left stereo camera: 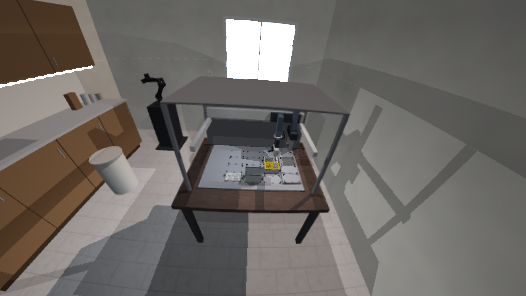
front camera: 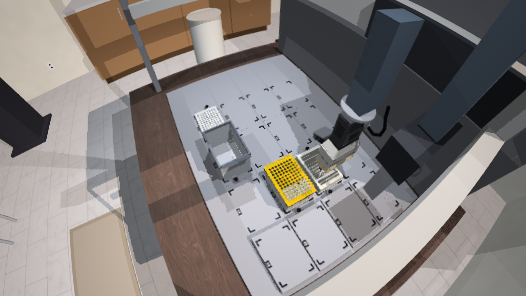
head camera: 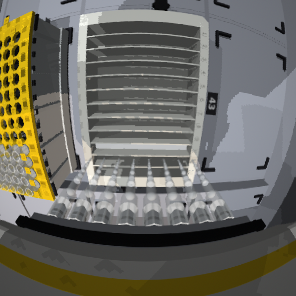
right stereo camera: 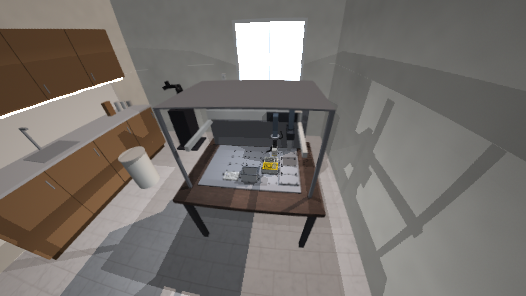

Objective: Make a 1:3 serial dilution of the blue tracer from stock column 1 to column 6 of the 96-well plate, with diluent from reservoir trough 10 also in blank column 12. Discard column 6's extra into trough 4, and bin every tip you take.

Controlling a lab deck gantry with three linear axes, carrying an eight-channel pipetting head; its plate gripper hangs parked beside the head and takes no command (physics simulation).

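The pipetting head [front camera: 340, 150] [left stereo camera: 276, 151] [right stereo camera: 274, 150] is over the reservoir [front camera: 338, 181] [head camera: 84, 75]. In the head camera view, it carries a row of clear tips [head camera: 150, 202], whose ends overlap the reservoir's highest-numbered troughs. Their height and any liquid in them cannot be told. The yellow tip rack [front camera: 290, 175] [head camera: 27, 112] [left stereo camera: 272, 166] [right stereo camera: 270, 166] stands beside the reservoir, with tips at one end and open holes elsewhere. The white 96-well plate [front camera: 209, 118] [left stereo camera: 233, 176] [right stereo camera: 231, 175] lies at the deck's far left in the front view. Well colours are too small to tell. The parked plate gripper's fingers cannot be made out.
A grey open-topped bin [front camera: 243, 155] [left stereo camera: 253, 178] [right stereo camera: 250, 178] stands between the plate and the tip rack. A second blue-grey column [front camera: 480, 65] hangs beside the head's column [front camera: 382, 65]. Frame posts [left stereo camera: 332, 150] [right stereo camera: 322, 150] stand at the table's corners.
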